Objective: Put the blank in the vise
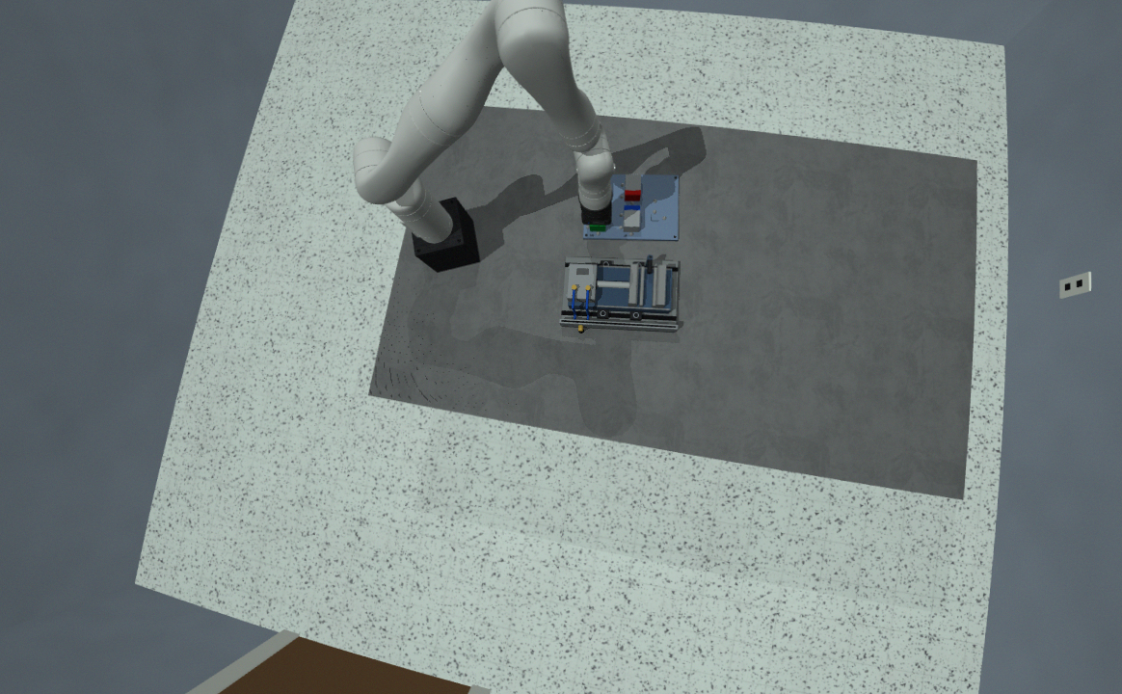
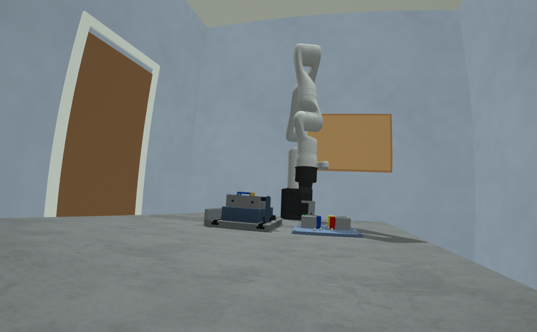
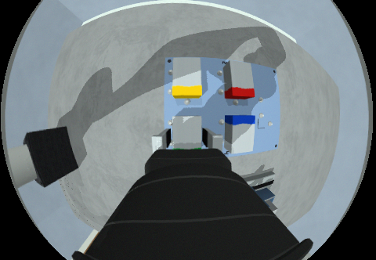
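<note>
The green-ended blank lies 2 cm below my hand. From my hand the other things lie so: blue plate 9 cm ahead, 5 cm to the left, 4 cm below; then blue-ended blank 9 cm ahead, 2 cm below; then yellow-ended blank 9 cm to the left, 2 cm below.
</note>
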